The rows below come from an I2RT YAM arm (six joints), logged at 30 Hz.
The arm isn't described. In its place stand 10 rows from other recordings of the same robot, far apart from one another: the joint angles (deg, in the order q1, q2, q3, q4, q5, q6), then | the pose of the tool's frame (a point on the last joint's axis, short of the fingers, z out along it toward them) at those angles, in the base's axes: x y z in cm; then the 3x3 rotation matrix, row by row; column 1 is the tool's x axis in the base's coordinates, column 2 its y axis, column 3 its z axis.
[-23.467 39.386 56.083 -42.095 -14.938 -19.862] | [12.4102 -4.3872 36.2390], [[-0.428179 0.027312 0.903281], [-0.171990 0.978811 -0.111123], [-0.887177 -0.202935 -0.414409]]
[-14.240 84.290 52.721 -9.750 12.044 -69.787] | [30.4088 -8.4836 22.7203], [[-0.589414 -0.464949 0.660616], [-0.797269 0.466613 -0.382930], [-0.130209 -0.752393 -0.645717]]
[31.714 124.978 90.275 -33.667 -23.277 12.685] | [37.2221 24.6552 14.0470], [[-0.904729 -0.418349 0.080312], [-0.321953 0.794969 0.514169], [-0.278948 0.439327 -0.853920]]
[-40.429 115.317 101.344 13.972 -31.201 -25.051] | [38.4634 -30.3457 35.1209], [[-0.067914 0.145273 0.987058], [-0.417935 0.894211 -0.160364], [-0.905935 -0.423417 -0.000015]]
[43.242 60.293 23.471 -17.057 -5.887 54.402] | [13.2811 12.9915 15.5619], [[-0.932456 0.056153 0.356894], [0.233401 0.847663 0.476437], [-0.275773 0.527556 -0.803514]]
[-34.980 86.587 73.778 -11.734 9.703 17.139] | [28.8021 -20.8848 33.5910], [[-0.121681 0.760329 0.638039], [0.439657 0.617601 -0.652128], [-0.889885 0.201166 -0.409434]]
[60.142 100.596 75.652 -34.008 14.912 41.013] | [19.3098 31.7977 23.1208], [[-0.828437 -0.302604 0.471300], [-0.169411 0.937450 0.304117], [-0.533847 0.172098 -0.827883]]
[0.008 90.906 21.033 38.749 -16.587 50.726] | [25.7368 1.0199 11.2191], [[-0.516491 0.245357 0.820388], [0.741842 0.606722 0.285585], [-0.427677 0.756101 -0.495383]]
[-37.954 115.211 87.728 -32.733 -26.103 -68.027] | [34.8793 -25.2191 20.0549], [[-0.608428 -0.492464 0.622330], [-0.581573 0.810249 0.072587], [-0.539989 -0.317767 -0.779382]]
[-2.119 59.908 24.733 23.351 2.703 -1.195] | [22.9475 -1.0170 22.7376], [[-0.206454 0.078772 0.975280], [-0.013207 0.996439 -0.083277], [-0.978367 -0.030074 -0.204678]]
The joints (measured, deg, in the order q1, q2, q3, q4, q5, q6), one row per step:
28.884 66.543 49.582 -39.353 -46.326 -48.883
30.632 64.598 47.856 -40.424 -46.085 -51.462
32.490 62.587 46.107 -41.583 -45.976 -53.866
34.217 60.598 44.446 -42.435 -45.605 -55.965
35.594 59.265 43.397 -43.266 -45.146 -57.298
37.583 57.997 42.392 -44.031 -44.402 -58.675
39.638 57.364 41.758 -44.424 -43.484 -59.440
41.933 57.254 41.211 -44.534 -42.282 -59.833
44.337 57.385 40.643 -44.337 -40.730 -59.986
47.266 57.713 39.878 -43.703 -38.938 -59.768
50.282 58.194 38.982 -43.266 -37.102 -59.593
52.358 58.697 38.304 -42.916 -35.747 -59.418
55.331 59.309 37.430 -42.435 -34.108 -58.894
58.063 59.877 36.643 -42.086 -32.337 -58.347
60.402 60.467 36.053 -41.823 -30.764 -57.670
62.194 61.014 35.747 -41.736 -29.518 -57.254
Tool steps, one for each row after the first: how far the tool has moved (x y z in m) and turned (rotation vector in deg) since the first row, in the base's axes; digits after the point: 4 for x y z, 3 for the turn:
-0.0120 0.0007 -0.0036 -0.524 -1.463 3.108
-0.0243 0.0009 -0.0075 -0.920 -2.692 6.317
-0.0354 0.0006 -0.0110 -1.299 -4.110 9.092
-0.0433 0.0004 -0.0135 -1.785 -4.924 11.041
-0.0520 0.0015 -0.0161 -2.415 -5.956 13.503
-0.0588 0.0039 -0.0184 -3.148 -6.686 15.596
-0.0646 0.0076 -0.0215 -4.188 -7.158 17.593
-0.0701 0.0118 -0.0252 -5.478 -7.695 19.398
-0.0764 0.0172 -0.0302 -6.919 -8.192 21.389
-0.0834 0.0221 -0.0365 -8.663 -8.460 23.524
-0.0882 0.0254 -0.0416 -10.056 -8.576 24.944
-0.0956 0.0297 -0.0479 -11.765 -8.618 26.924
-0.1025 0.0331 -0.0538 -13.597 -8.803 28.588
-0.1084 0.0359 -0.0587 -15.282 -8.897 29.852
-0.1129 0.0381 -0.0621 -16.630 -9.087 30.878

